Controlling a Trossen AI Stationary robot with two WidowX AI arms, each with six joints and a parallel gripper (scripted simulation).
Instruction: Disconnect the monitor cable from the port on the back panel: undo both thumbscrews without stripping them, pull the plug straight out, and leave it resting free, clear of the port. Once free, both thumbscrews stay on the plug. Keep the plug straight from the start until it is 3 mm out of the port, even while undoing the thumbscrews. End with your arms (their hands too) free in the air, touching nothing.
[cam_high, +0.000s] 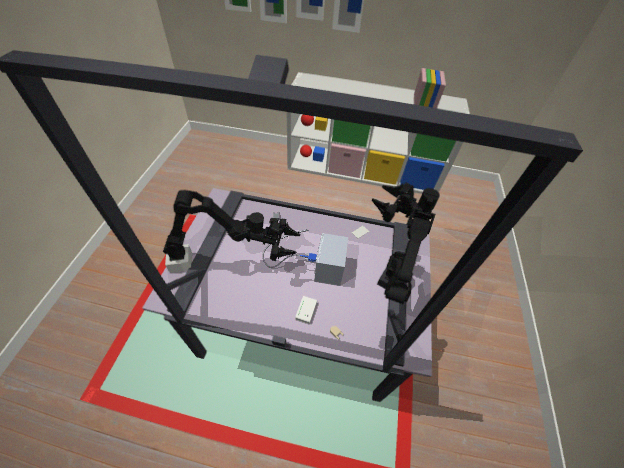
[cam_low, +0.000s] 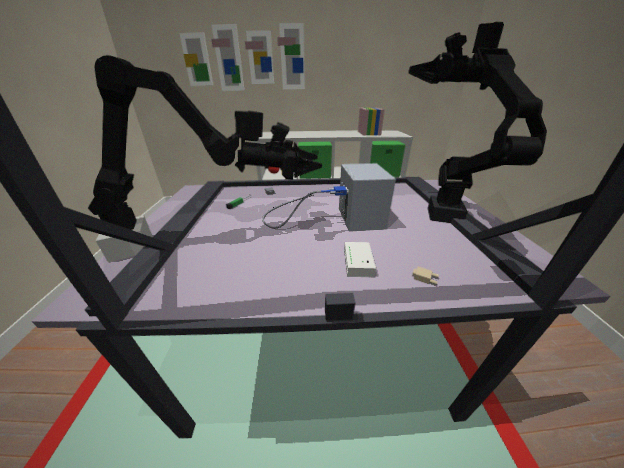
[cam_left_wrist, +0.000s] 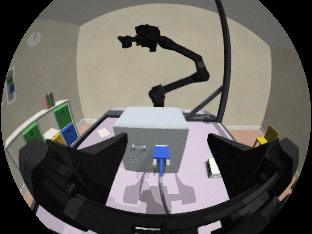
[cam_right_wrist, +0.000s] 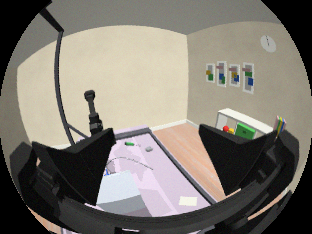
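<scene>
Right now my left hand is 90 mm to the left of the blue plug and 100 mm above it. Round my left hand: back panel: 20 mm ahead, 120 mm to the right, 120 mm below; grey box: 10 mm ahead, 180 mm to the right, 130 mm below; white device: 200 mm behind, 90 mm to the right, 190 mm below.
</scene>
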